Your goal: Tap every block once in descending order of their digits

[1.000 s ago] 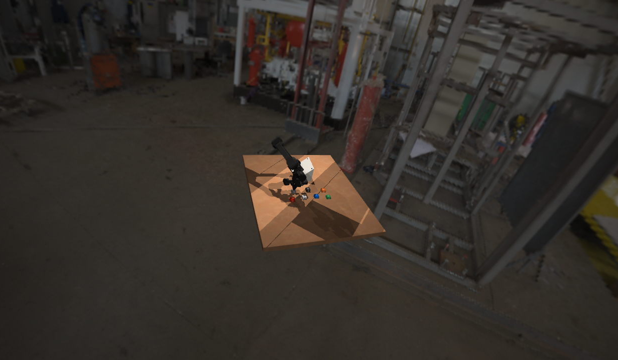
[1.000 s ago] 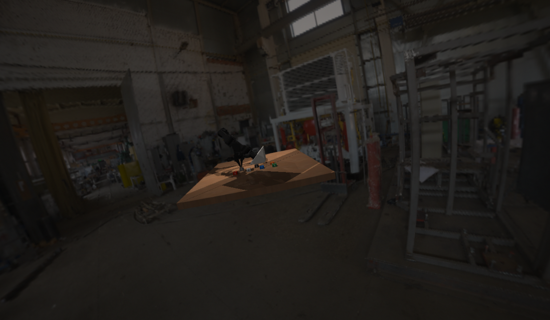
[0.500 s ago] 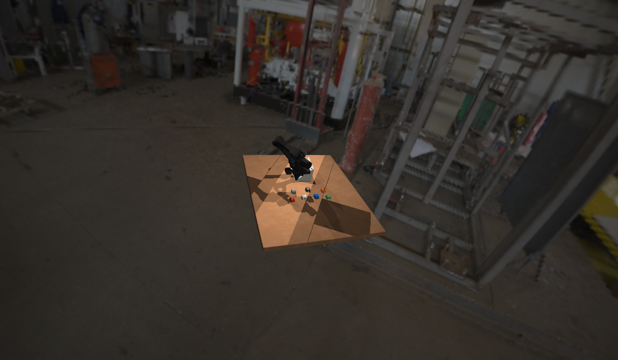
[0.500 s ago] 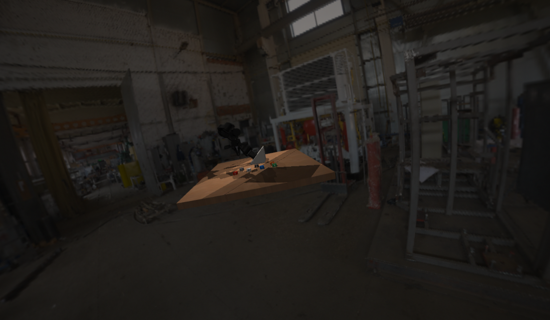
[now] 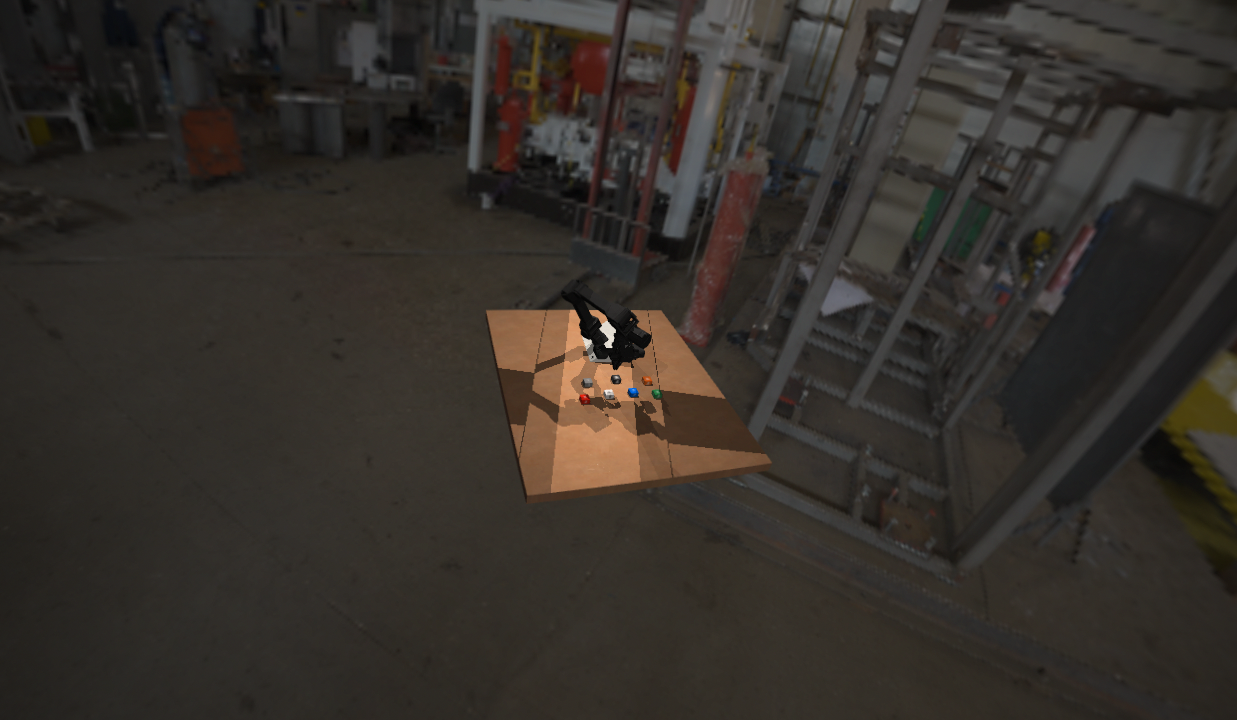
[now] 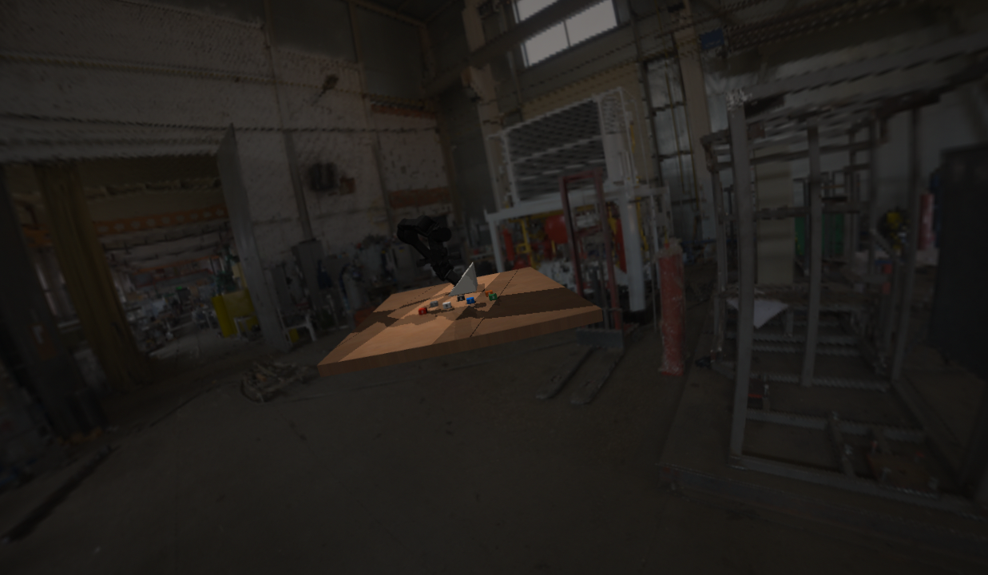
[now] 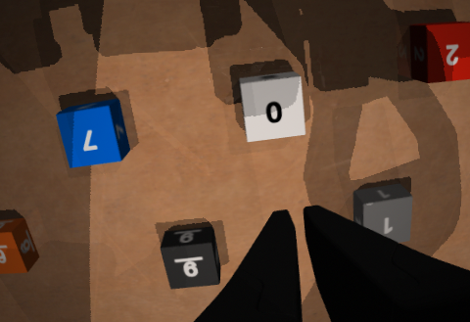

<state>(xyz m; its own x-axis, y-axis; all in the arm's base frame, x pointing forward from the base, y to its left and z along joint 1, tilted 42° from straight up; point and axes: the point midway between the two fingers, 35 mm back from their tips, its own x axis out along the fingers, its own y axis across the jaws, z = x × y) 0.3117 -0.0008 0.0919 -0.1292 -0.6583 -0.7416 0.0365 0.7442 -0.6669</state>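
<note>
My gripper tip is now 1 cm short of the white block, 1 cm to the left of it and 11 cm above it. From my gripper tip the other things lie so: black block 8 cm behind, 6 cm to the left, 11 cm below; then blue block 1 cm ahead, 10 cm to the left, 11 cm below; then grey block 7 cm behind, 7 cm to the right, 11 cm below.
</note>
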